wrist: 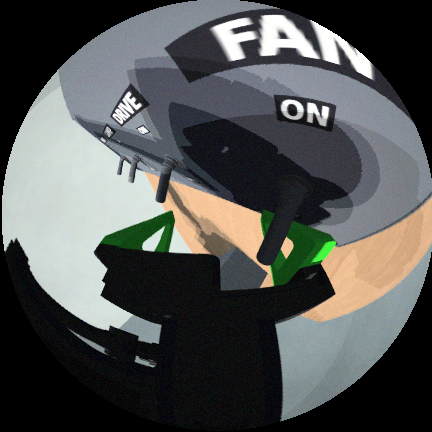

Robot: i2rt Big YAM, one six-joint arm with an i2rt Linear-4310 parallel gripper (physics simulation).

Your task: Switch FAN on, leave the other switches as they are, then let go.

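Frame: origin at the arm's base, x right, y ahead, z up, level; millimetres.
Seen in the pictures: gripper, fingertip midpoint: (pixel 217 214).
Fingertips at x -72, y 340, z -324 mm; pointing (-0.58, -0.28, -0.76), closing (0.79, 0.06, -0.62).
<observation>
Offsets run from my fingertips to a thing's top centre. "pt": to the spot under its first point. Level surfaces: height alone.
The FAN switch is a dark round lever @[pt dx +53, dy +54, dz +17 mm] (pixel 282 222) at the right of the wrist view. It sticks out of the grey panel (pixel 395 120) below the ON label @[pt dx +41, dy +104, dz +18 mm] (pixel 305 113) and the large FAN label (pixel 295 37). Its base is in deep shadow, and whether it is tilted up or down I cannot tell. My gripper (pixel 217 214) is open, with its green fingers wide apart and nothing between them. The lever overlaps the right finger in the view, its free end in front of that finger; whether they touch is not clear.
The DRIVE label @[dx -81, dy +101, dz +35 mm] (pixel 129 106) is on the panel at the left, with a neighbouring lever @[pt dx -60, dy +26, dz +17 mm] (pixel 163 180) below it. Two further levers (pixel 133 170) (pixel 121 165) stand farther left. A wood-coloured surface @[dz -98 mm] (pixel 375 260) lies beyond the panel. The gripper's shadow darkens the panel.
</observation>
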